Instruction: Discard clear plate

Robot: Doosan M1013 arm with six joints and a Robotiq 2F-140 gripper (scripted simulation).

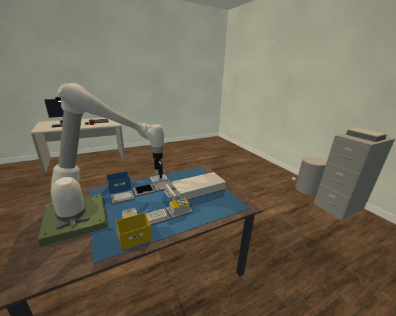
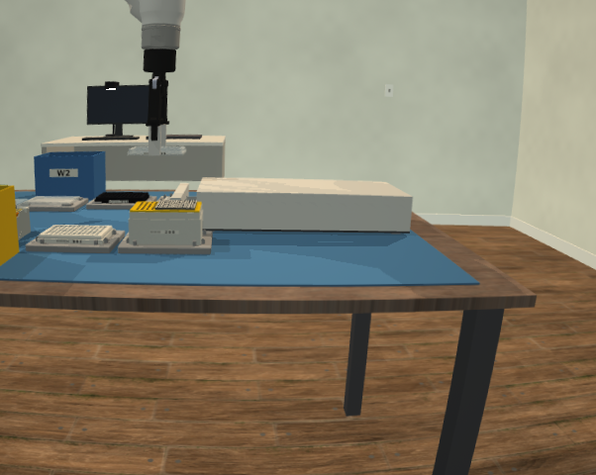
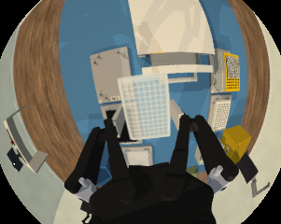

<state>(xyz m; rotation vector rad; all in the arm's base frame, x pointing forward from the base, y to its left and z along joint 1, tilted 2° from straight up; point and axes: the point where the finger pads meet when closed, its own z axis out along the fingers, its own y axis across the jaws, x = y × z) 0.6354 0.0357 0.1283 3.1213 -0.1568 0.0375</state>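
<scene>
The yellow bin W1 is 380 mm to the right of my hand, 340 mm behind it and 130 mm below it. The rest, counted from my hand: clear plate (20 mm below); grey nest (160 mm below, 90 mm to the left, 80 mm ahead); black plate (150 mm below, 100 mm to the left, 100 mm behind).
</scene>
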